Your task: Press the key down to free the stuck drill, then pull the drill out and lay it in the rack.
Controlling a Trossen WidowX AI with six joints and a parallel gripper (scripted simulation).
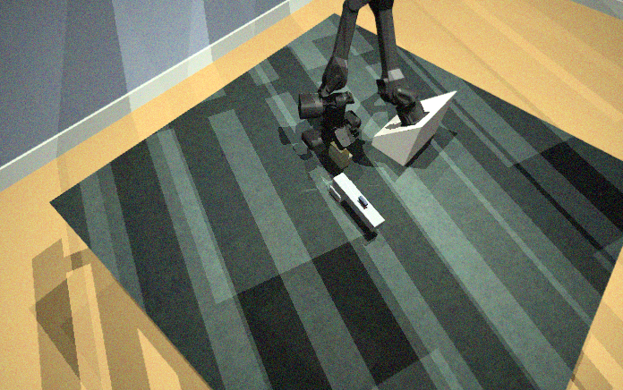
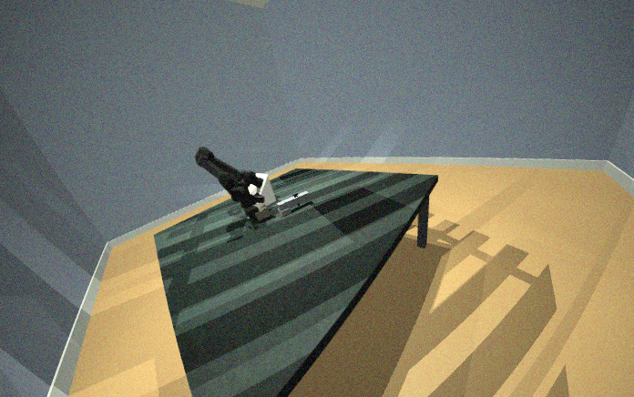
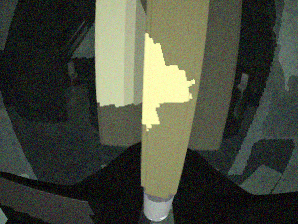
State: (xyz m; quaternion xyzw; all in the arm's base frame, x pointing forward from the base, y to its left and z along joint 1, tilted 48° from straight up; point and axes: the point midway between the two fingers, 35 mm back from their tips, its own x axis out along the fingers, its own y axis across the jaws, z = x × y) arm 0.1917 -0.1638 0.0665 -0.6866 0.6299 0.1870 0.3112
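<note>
Now: gripper tip 40 mm to the right of the drill and 40 mm below it. Also, from my gripper tip: rack (50 mm to the left, 10 mm above); dark blue key (100 mm ahead, 230 mm to the left, 50 mm above).
</note>
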